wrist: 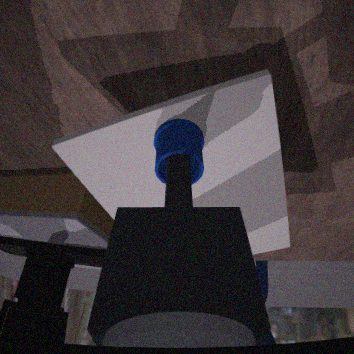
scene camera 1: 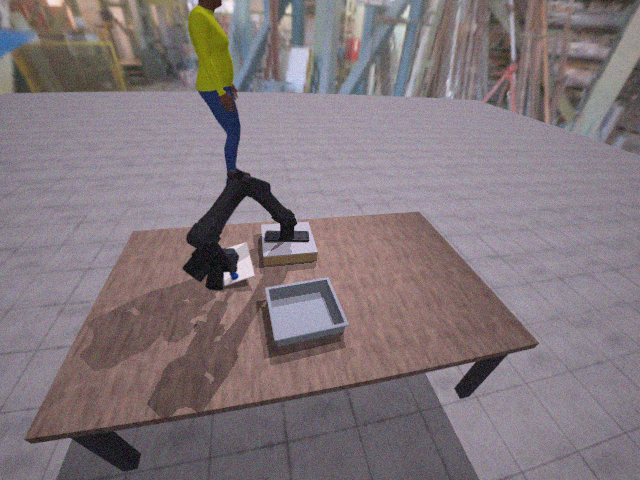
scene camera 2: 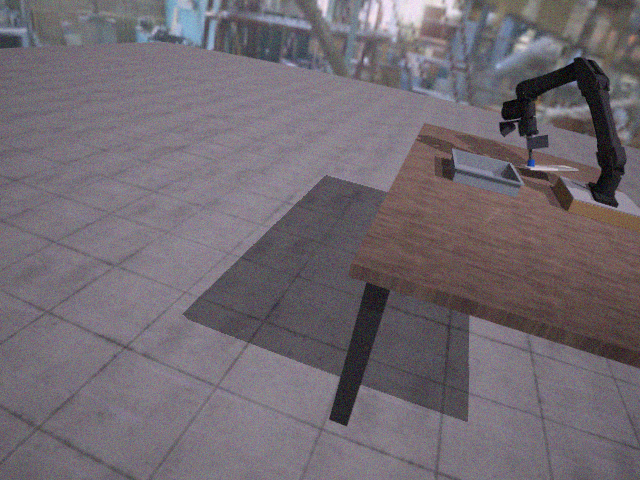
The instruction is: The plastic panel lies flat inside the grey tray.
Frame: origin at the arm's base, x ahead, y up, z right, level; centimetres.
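Seen in the pictures: end effector, tool point: (wrist: 178, 135) (scene camera 1: 235, 276); arm's base, origin of the base link: (wrist: 52, 249) (scene camera 1: 287, 237) (scene camera 2: 601, 195).
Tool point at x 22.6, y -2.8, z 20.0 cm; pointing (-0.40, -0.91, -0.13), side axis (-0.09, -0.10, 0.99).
Note:
Pixels of each thing's middle, then the offset from my tool point to it. Level surfaces: height alone.
- white plastic panel, body centre: (wrist: 196, 204) (scene camera 1: 234, 263) (scene camera 2: 548, 167) dx -5.8, dy +2.0, dz +1.1 cm
- wooden table, its level: dy -2.4 cm
- grey tray, body centre: (scene camera 1: 304, 309) (scene camera 2: 483, 171) dx +16.9, dy +0.1, dz -26.7 cm
The white plastic panel (scene camera 1: 245, 260) (scene camera 2: 546, 168) (wrist: 112, 165) hangs on my blue suction cup (scene camera 1: 234, 275) (scene camera 2: 530, 163) (wrist: 179, 135), a little above the wooden table (scene camera 1: 413, 286) (scene camera 2: 461, 238). Its dark shadow lies offset on the wood beneath it. The cup presses on the panel's top face, near the far edge in the wrist view. The panel is slightly tilted. The grey tray (scene camera 1: 308, 330) (scene camera 2: 485, 180) stands open and empty to the right of the panel in scene camera 1, apart from it.
The arm's base sits on a pale block (scene camera 1: 290, 253) behind the tray. A person (scene camera 1: 215, 62) in a yellow top walks on the floor beyond the table. The table's left and front edges are some way off.

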